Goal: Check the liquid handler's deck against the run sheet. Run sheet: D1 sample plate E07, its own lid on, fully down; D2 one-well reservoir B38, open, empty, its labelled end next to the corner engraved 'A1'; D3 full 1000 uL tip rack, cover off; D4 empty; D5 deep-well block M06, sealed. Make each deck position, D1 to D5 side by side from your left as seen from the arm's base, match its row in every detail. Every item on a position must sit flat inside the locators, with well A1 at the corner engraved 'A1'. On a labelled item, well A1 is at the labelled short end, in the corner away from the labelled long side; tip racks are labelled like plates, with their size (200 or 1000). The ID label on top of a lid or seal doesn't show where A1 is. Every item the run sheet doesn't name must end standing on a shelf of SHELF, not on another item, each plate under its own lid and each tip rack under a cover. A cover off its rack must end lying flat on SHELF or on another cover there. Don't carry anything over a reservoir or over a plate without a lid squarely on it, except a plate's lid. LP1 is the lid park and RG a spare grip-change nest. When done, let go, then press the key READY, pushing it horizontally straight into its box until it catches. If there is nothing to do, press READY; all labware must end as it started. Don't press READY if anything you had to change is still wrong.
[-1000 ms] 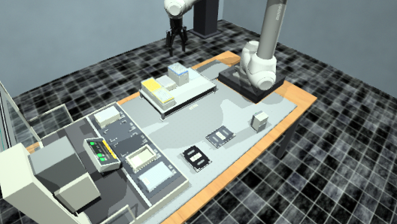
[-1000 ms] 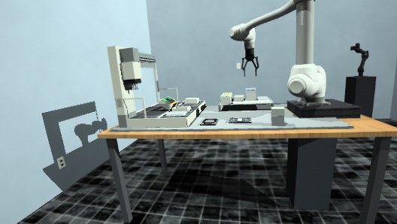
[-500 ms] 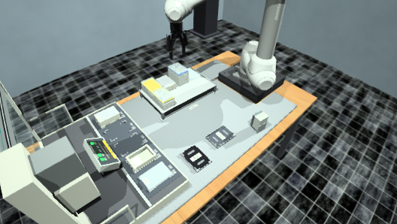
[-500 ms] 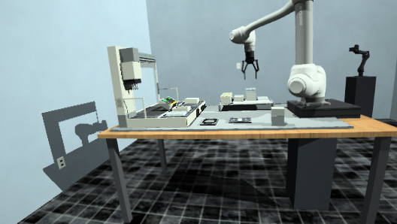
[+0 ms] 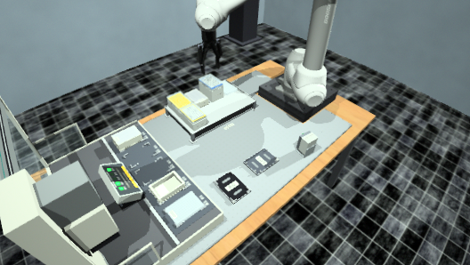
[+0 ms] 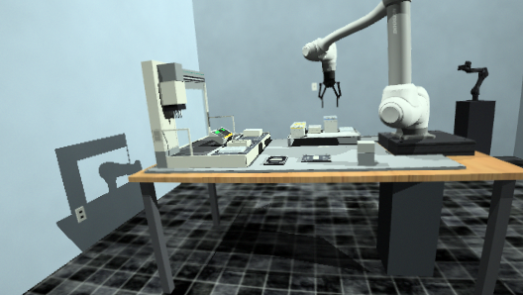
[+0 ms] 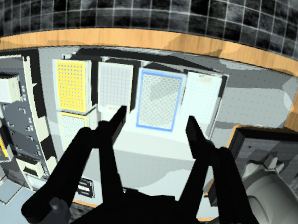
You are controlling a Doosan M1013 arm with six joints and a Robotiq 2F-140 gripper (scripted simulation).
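Now: hand 1 cm past the blue-rimmed tip rack, 1 cm to the right of it and 12 cm above it. Also, from my hand: clear cover (22 cm ahead, 13 cm to the left, 13 cm below); yellow-rimmed tip rack (22 cm ahead, 13 cm to the left, 15 cm below); shelf (6 cm ahead, 7 cm to the left, 19 cm below).
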